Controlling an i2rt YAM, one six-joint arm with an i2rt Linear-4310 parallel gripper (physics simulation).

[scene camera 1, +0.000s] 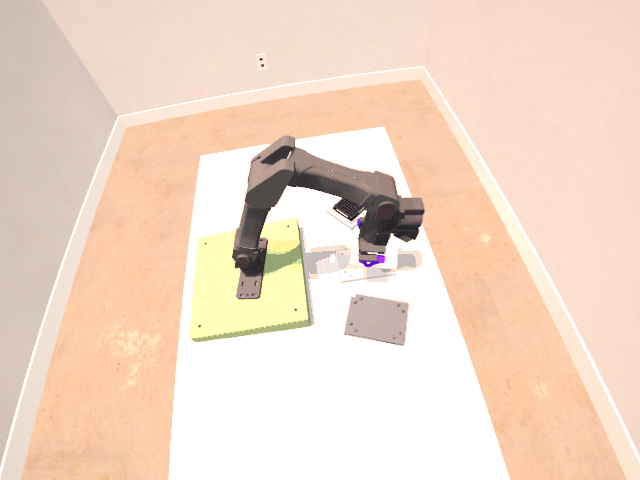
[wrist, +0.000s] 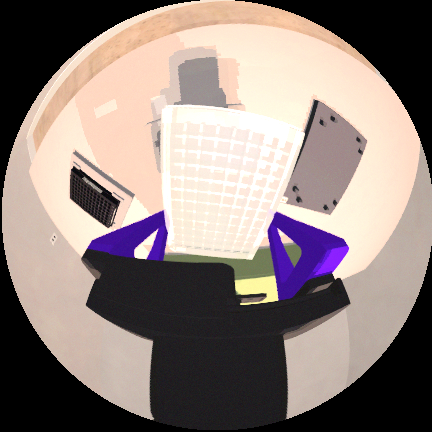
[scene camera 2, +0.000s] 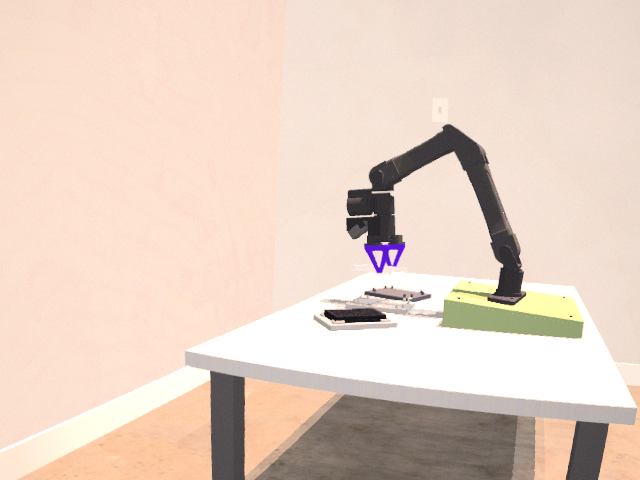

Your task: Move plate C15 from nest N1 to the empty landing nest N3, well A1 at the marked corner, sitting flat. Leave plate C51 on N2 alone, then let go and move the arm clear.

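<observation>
A pale, see-through well plate C15 [scene camera 1: 391, 260] [wrist: 225, 165] is held level between the purple fingers of my gripper [scene camera 1: 364, 242] [scene camera 2: 386, 268] [wrist: 217, 214], which is shut on its two sides. The plate hangs well above the table, over the pale landing nest N3 [scene camera 1: 356, 275] [scene camera 2: 387, 305], which it partly hides. The dark grey nest N1 [scene camera 1: 377, 319] [scene camera 2: 398, 293] [wrist: 332, 160] is empty, with small pegs near its corners. Black plate C51 [scene camera 1: 347, 207] [scene camera 2: 355, 314] [wrist: 92, 197] sits on white nest N2 [scene camera 2: 361, 325]. I cannot make out the A1 corner marks.
The arm stands on a yellow-green base block [scene camera 1: 217, 289] [scene camera 2: 516, 325] beside the nests. The white table [scene camera 1: 310, 403] [scene camera 2: 439, 361] carries everything. The arm's shadow falls across the block and the middle of the table.
</observation>
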